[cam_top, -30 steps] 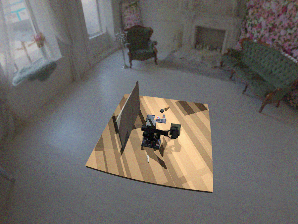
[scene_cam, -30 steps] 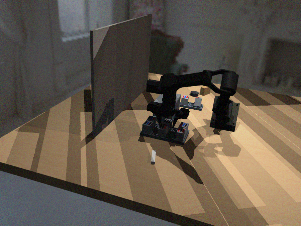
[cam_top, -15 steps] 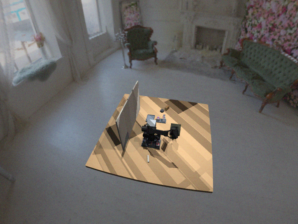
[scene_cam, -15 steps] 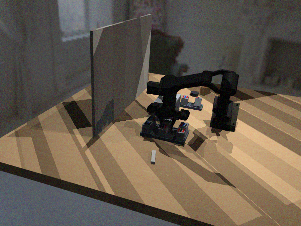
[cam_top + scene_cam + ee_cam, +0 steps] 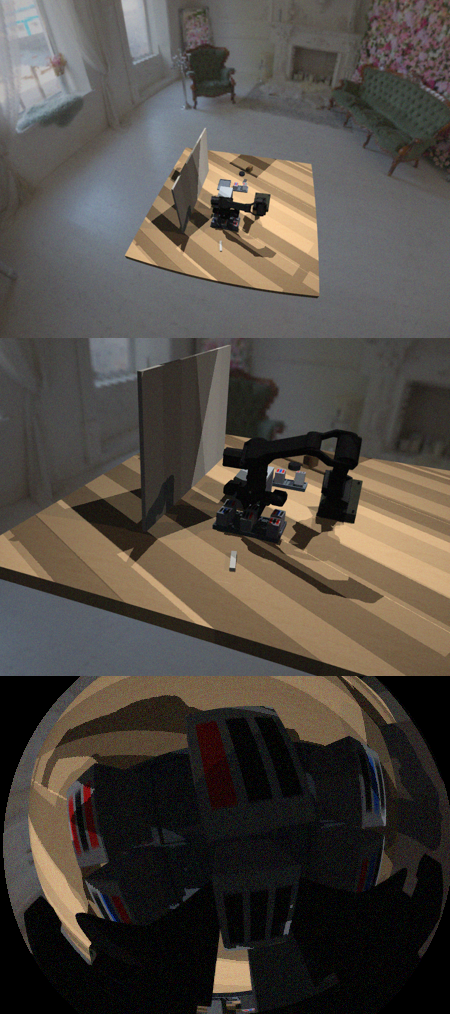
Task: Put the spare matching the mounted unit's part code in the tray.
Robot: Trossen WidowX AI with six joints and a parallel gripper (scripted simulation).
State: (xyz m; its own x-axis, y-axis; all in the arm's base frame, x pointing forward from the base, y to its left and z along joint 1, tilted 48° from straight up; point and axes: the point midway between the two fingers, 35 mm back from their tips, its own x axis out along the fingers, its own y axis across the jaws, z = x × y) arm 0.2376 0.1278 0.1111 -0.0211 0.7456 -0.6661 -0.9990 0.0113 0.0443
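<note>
Right now the dark shallow tray is 350 mm to the right of my gripper tip, 90 mm ahead of it and 10 mm below it. The rest, counted from my gripper tip: white bar 230 mm to the left, 10 mm below, 10 mm behind; holder 340 mm to the right, 50 mm behind, 10 mm below; grey mounted unit 150 mm to the right, 50 mm ahead, 30 mm above.
</note>
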